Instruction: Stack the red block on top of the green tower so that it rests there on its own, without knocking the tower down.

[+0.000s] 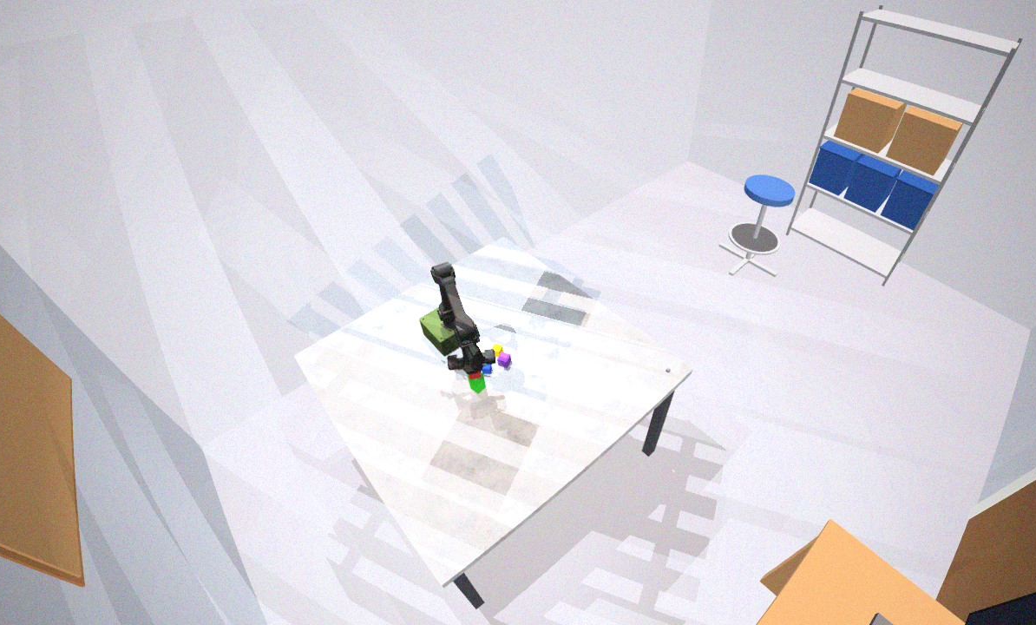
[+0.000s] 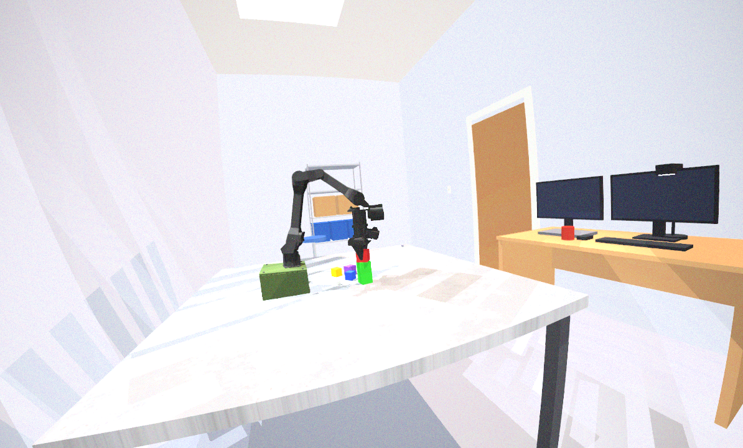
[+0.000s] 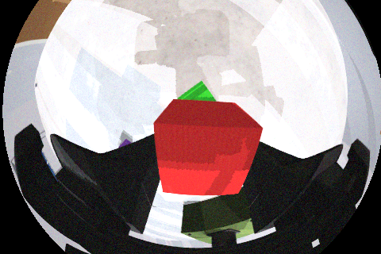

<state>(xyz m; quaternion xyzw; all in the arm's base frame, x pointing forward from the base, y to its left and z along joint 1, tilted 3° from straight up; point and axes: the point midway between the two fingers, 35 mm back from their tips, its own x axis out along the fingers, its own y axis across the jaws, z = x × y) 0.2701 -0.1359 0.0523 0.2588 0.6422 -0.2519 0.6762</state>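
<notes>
My gripper tip is now 10 mm below the red block. The rest, counted from my gripper tip: yellow block 50 mm behind, 190 mm to the left, 90 mm below; then blue block 30 mm behind, 90 mm to the left, 90 mm below; then purple block 10 mm ahead, 170 mm to the left, 80 mm below.
</notes>
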